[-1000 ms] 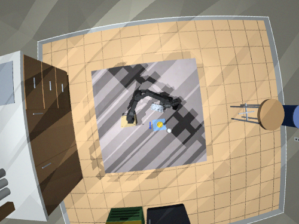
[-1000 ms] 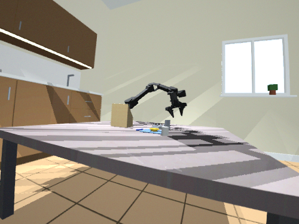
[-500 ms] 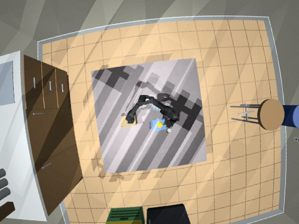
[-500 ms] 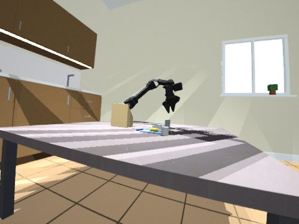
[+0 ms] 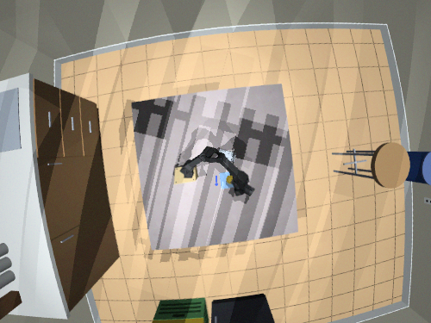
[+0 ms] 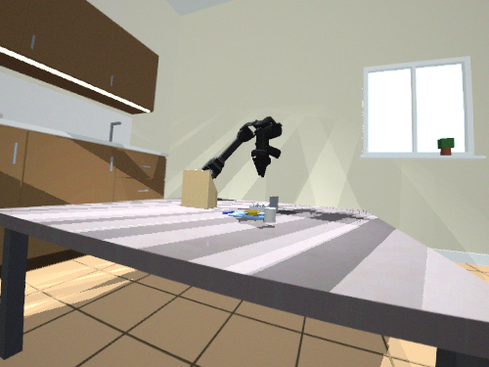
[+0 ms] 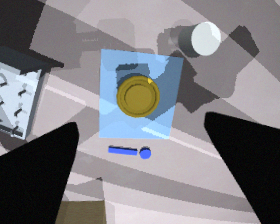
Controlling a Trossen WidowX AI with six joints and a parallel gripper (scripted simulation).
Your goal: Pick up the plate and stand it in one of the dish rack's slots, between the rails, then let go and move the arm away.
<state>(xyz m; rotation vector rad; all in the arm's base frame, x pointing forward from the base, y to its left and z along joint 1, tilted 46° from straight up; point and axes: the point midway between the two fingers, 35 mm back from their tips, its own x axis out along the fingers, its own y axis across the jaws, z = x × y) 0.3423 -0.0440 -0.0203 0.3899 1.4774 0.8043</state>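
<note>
Right now my gripper tip is 2 cm past the plate, 2 cm to the left of it and 15 cm above it. The rest, counted from my gripper tip: dish rack: 5 cm behind, 17 cm to the left, 15 cm below; then blue utensil: 14 cm behind, 4 cm to the right, 17 cm below.
</note>
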